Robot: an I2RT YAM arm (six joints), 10 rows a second.
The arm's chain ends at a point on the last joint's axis. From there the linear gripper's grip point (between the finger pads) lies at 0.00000 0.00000 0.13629 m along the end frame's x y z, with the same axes.
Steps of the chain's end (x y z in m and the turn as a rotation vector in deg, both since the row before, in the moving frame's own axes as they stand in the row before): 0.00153 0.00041 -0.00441 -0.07 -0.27 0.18; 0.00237 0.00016 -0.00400 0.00 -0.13 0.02; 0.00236 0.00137 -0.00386 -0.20 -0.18 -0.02; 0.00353 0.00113 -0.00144 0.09 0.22 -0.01; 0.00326 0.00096 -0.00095 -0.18 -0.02 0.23; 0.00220 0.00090 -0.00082 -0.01 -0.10 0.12
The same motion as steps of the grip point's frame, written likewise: 0.00089 0.00058 -0.00441 -0.07 -0.27 0.18; 0.00206 0.00016 -0.00400 0.00 -0.13 0.02; 0.00193 0.00185 -0.00386 -0.20 -0.18 -0.02; 0.00405 0.00092 -0.00144 0.09 0.22 -0.01; 0.00321 0.00139 -0.00095 -0.18 -0.02 0.23; 0.00196 0.00092 -0.00082 -0.01 -0.10 0.12
